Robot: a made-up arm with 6 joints.
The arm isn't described. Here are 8 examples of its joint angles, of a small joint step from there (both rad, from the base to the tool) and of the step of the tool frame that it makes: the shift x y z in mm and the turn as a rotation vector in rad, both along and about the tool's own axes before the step.
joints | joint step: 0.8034 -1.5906 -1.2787 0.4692 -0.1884 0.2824 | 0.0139 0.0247 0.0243 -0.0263 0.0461 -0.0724
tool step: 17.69 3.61 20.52 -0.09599 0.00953 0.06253
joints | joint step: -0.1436 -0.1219 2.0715 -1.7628 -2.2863 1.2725 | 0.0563 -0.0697 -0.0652 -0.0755 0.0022 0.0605
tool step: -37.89 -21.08 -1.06 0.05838 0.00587 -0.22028
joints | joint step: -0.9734 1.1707 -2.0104 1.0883 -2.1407 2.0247 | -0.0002 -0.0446 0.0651 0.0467 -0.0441 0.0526
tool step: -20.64 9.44 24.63 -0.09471 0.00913 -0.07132
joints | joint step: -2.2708 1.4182 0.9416 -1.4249 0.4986 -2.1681 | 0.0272 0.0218 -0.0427 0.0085 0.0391 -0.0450
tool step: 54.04 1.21 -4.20 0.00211 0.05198 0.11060
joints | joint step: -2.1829 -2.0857 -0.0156 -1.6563 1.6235 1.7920 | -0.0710 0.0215 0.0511 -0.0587 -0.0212 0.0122
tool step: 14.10 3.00 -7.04 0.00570 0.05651 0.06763
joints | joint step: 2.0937 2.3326 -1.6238 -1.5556 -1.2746 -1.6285 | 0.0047 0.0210 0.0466 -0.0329 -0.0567 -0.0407
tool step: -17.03 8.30 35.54 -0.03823 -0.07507 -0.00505
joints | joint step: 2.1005 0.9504 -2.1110 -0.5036 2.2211 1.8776 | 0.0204 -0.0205 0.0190 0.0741 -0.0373 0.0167
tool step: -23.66 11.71 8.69 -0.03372 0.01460 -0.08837
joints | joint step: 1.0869 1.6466 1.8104 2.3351 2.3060 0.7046 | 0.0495 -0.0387 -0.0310 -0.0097 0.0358 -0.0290
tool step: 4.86 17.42 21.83 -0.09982 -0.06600 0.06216
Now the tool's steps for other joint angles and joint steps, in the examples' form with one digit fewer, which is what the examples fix.
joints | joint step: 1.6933 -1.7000 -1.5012 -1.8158 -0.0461 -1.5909 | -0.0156 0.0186 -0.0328 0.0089 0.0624 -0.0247
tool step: 32.8 12.1 -9.5 -0.0072 0.0560 0.0762
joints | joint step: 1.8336 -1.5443 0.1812 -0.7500 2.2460 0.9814 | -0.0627 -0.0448 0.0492 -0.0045 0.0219 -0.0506
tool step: 18.1 14.1 3.5 -0.0221 0.0083 0.0184
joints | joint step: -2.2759 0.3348 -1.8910 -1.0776 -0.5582 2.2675 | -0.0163 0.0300 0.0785 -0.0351 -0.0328 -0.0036
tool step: -7.1 4.8 14.1 -0.0044 0.0272 -0.0944
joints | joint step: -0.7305 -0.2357 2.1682 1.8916 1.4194 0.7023 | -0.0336 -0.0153 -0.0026 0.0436 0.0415 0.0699
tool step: -35.4 7.0 4.0 -0.0493 -0.0562 -0.1313
